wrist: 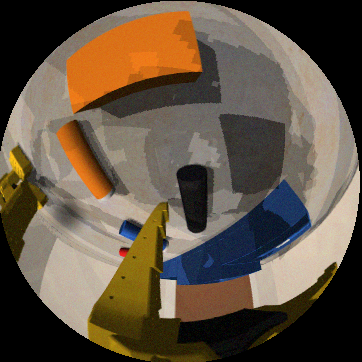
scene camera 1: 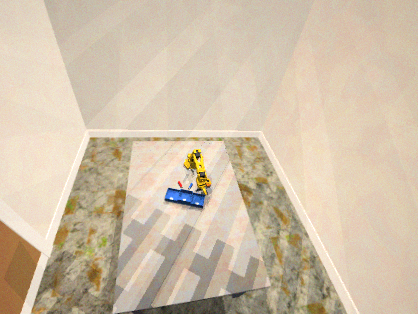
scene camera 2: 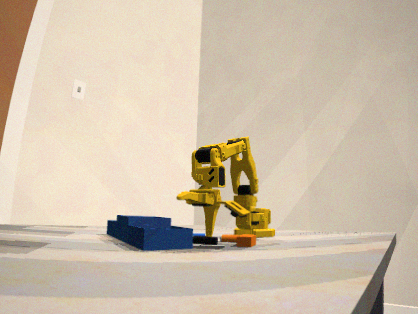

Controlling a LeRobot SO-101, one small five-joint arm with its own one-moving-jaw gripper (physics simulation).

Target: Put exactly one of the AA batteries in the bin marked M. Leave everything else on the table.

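Places are measured from the arm's base along level axes (x right, y back, z down), in centimetres.
Pixels of known places: hand, tool point: [wrist: 167,209] [scene camera 1: 198,187] [scene camera 2: 208,238]; arm's base, link origin: [wrist: 32,179] [scene camera 1: 191,166].
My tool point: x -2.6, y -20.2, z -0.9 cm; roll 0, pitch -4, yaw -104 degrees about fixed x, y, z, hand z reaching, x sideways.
Observation:
Ahead of a thing's pixels: the offset from my tool point to its middle.
My gripper [scene camera 1: 204,190] [scene camera 2: 195,215] [wrist: 250,236] is fully open, its moving jaw swung far out to the side. The fixed jaw points down, its tip low by the black cylindrical battery @(dx -0.3, dy -1.6, dz +0.2 cm) [scene camera 2: 205,240] [wrist: 193,200]. The black battery lies right of that tip in the wrist view. An orange battery @(dx -2.1, dy +5.1, dz +0.2 cm) [scene camera 2: 231,238] [wrist: 85,159], a blue battery @(dx +5.3, dy +1.5, dz +0.2 cm) [scene camera 1: 190,186] [wrist: 131,230] and a red battery @(dx +12.2, dy +3.3, dz +0.2 cm) [scene camera 1: 180,184] [wrist: 124,252] lie on the table. The jaw partly hides the blue and red ones in the wrist view. A blue three-compartment bin unit @(dx +9.9, dy -8.2, dz -1.4 cm) [scene camera 1: 177,202] [scene camera 2: 168,239] [wrist: 285,205] stands beside them; its letters are unreadable.
An orange block @(dx -7.0, dy +2.7, dz +0.0 cm) [scene camera 2: 246,240] [wrist: 140,55] lies near the orange battery, on the side away from the blue one. The arm's yellow base [scene camera 2: 255,232] stands behind the batteries. The bin unit's raised walls stand close to the black battery. The table's edge [scene camera 2: 390,250] shows at the right in scene camera 2.

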